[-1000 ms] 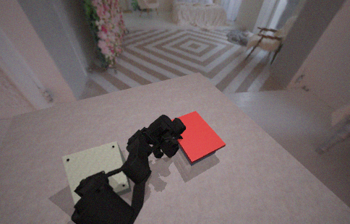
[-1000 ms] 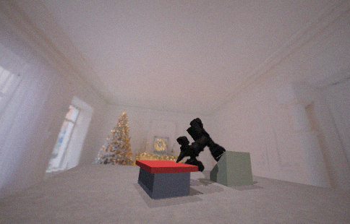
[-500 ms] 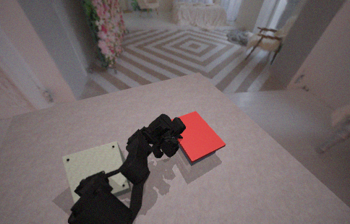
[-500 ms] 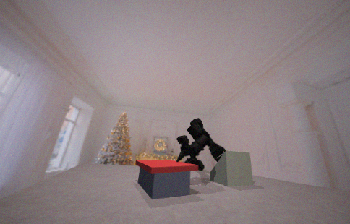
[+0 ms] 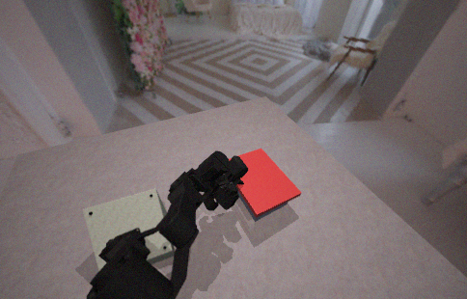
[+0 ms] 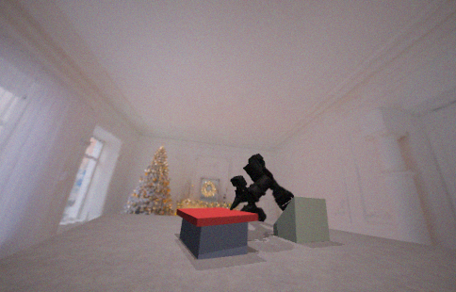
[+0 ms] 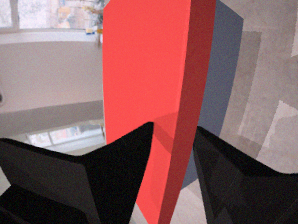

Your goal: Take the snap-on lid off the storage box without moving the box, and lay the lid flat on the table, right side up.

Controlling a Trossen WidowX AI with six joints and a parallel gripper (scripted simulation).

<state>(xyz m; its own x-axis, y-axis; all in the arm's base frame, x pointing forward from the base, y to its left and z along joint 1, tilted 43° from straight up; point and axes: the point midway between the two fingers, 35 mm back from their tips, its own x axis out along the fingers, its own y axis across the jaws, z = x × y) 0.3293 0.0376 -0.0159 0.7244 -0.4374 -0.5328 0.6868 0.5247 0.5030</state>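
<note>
Now: the red lid 8 cm ahead of my gripper tip and 1 cm to the left of it. Round my gripper tip: blue storage box 8 cm ahead, 1 cm to the left, 5 cm below.
</note>
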